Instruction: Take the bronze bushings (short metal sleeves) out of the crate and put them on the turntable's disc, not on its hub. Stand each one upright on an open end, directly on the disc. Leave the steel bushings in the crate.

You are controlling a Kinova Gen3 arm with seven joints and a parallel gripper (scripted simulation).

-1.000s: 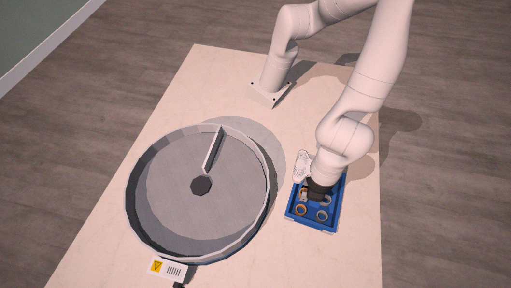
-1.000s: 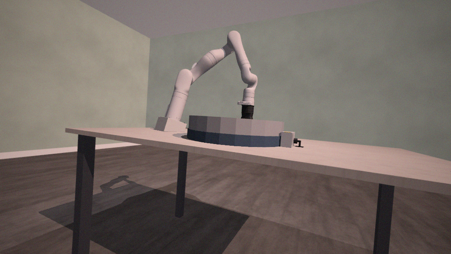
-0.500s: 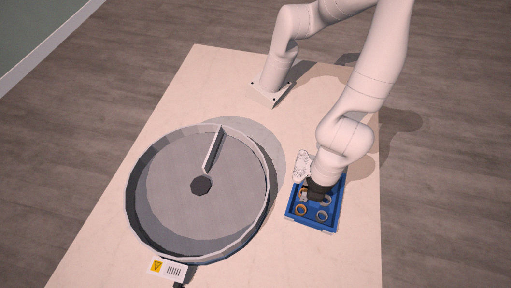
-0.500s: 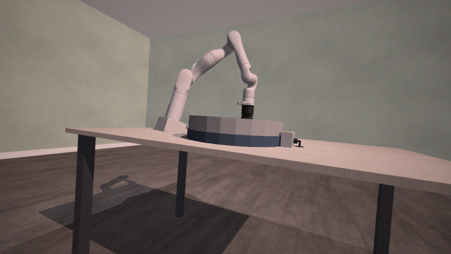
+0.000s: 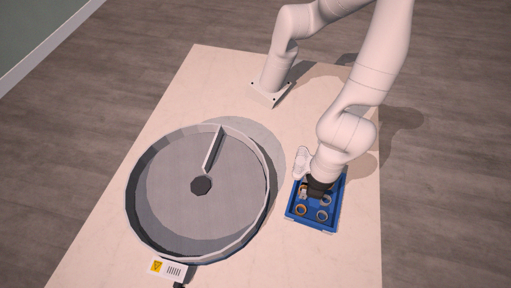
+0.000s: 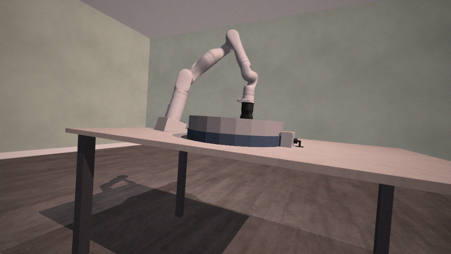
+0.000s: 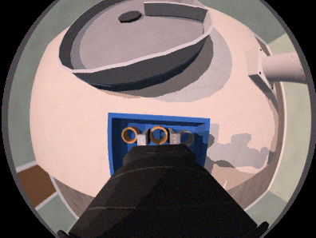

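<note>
My hand is 4 cm to the right of the blue crate and 2 cm above it. The rest, counted from my hand: grey turntable disc: 9 cm ahead, 30 cm to the right, 1 cm above.
</note>
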